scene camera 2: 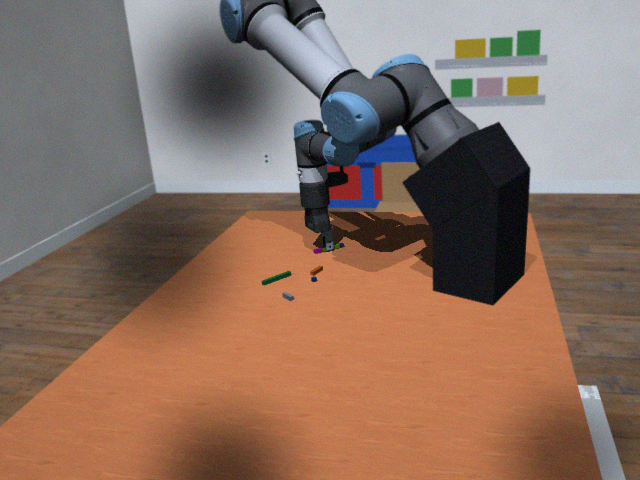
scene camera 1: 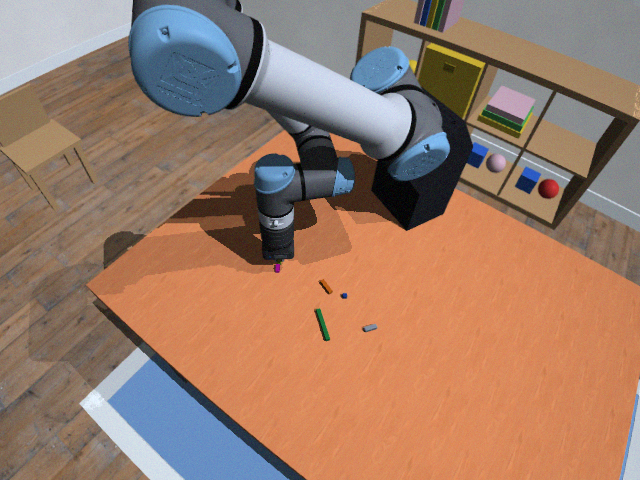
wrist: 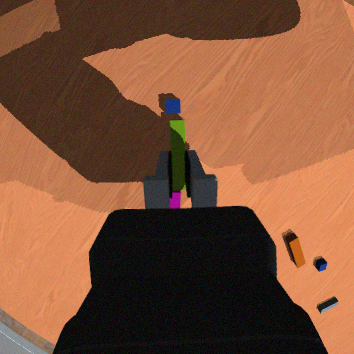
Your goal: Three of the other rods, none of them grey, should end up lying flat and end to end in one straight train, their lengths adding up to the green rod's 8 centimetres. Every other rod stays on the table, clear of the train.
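Places are measured from the arm's base along level axes (x right, y ahead, z up), in metres.
Pixels of known places: gripper, fingertip midpoint: [scene camera 2: 328, 248] [scene camera 1: 279, 258] [wrist: 177, 164]; arm's base at its link origin: [scene camera 2: 450, 151].
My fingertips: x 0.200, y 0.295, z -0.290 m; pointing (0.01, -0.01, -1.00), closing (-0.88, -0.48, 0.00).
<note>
For each thing: its top centre in the pictures, then the offset to it from my fingertips. Level surfaces: height alone.
- lime rod at its top centre: [wrist: 177, 155] [scene camera 2: 330, 245] dx +0.004, dy -0.007, dz +0.006 m
- short blue rod at its top centre: [wrist: 172, 105] [scene camera 2: 341, 243] dx +0.023, dy -0.036, dz +0.004 m
- magenta rod at its top centre: [wrist: 173, 204] [scene camera 1: 277, 267] [scene camera 2: 317, 249] dx -0.011, dy +0.028, dz +0.004 m
- green rod at its top centre: [scene camera 1: 323, 323] [scene camera 2: 276, 276] dx -0.177, dy +0.120, dz +0.004 m
- orange rod at its top centre: [wrist: 297, 253] [scene camera 1: 326, 285] [scene camera 2: 316, 268] dx -0.143, dy +0.023, dz +0.004 m
- grey rod at its top centre: [wrist: 329, 307] [scene camera 2: 288, 294] [scene camera 1: 370, 327] dx -0.281, dy +0.081, dz +0.004 m
- orange table at its surface level: dz -0.006 m
My gripper [scene camera 2: 329, 247] [wrist: 177, 164] is shut on the lime rod [scene camera 2: 337, 246] [wrist: 177, 131], low at the table; whether the rod touches the table I cannot tell. A short blue rod [scene camera 2: 341, 244] [wrist: 173, 106] lies beyond its far end, with a small gap in the wrist view. The magenta rod [scene camera 1: 277, 268] [scene camera 2: 317, 251] [wrist: 175, 200] is at its near end, roughly in line and slightly left in the wrist view; the joint is partly hidden. The green rod [scene camera 1: 322, 324] [scene camera 2: 276, 277], an orange rod [scene camera 1: 325, 286] [scene camera 2: 316, 270] [wrist: 297, 252] and another blue rod [scene camera 1: 344, 295] [scene camera 2: 313, 279] [wrist: 321, 265] lie apart.
The grey rod [scene camera 1: 370, 327] [scene camera 2: 287, 296] [wrist: 328, 305] lies on the orange table [scene camera 1: 465, 361] [scene camera 2: 310, 387], apart from the others. The arm's black pedestal [scene camera 1: 413, 198] [scene camera 2: 480, 232] stands at the table's side. A shelf unit stands behind it in the first scene view.
</note>
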